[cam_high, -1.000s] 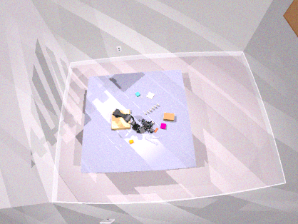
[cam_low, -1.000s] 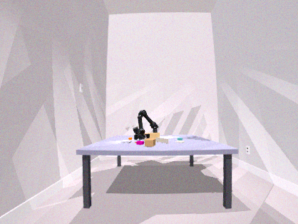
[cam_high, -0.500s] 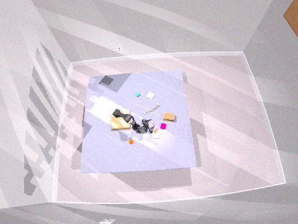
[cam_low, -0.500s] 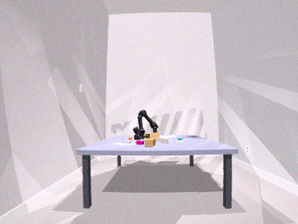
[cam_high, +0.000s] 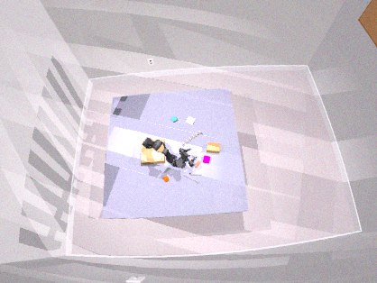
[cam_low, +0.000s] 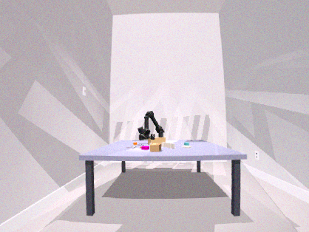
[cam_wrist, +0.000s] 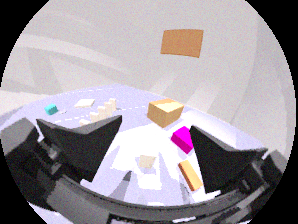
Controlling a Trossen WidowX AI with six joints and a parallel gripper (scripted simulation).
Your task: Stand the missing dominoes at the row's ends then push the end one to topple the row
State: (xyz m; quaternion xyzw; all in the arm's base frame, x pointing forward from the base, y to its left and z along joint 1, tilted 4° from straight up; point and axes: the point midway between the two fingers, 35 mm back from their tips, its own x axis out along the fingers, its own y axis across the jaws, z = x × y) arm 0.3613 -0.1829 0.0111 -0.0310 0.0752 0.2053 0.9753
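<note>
My gripper tip is now 100 mm short of the magenta cube, 60 mm to the left of it and 90 mm above it. Round my gripper tip: flat orange piece: 10 mm ahead, 90 mm to the right, 90 mm below; orange cube: 290 mm behind, 160 mm to the right, 90 mm below; tan box: 190 mm ahead, 30 mm to the left, 70 mm below.
</note>
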